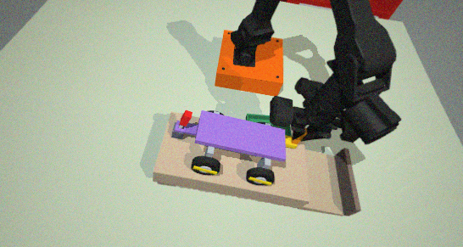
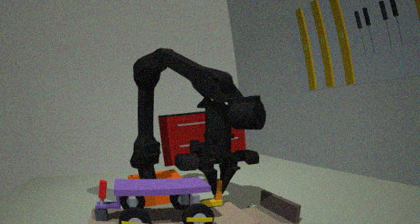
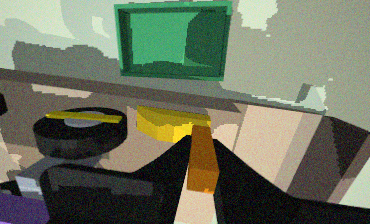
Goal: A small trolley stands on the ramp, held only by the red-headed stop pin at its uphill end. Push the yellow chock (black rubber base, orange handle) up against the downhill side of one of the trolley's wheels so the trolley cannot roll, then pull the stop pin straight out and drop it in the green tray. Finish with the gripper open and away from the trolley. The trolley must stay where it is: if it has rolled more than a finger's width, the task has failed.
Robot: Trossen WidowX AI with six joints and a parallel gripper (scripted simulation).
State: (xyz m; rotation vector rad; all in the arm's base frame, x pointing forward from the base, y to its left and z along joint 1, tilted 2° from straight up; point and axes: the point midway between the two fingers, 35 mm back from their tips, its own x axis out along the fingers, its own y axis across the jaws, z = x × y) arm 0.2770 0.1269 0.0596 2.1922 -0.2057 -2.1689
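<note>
Right now the red-headed stop pin is 2 cm ahead of my gripper tip, 26 cm to the right of it and 4 cm above it. The rest, counted from my gripper tip: yellow chock: 2 cm to the right, 1 cm below; then trolley: 5 cm ahead, 14 cm to the right, 3 cm above; then dark end wall: 7 cm ahead, 13 cm to the left, 6 cm below.
</note>
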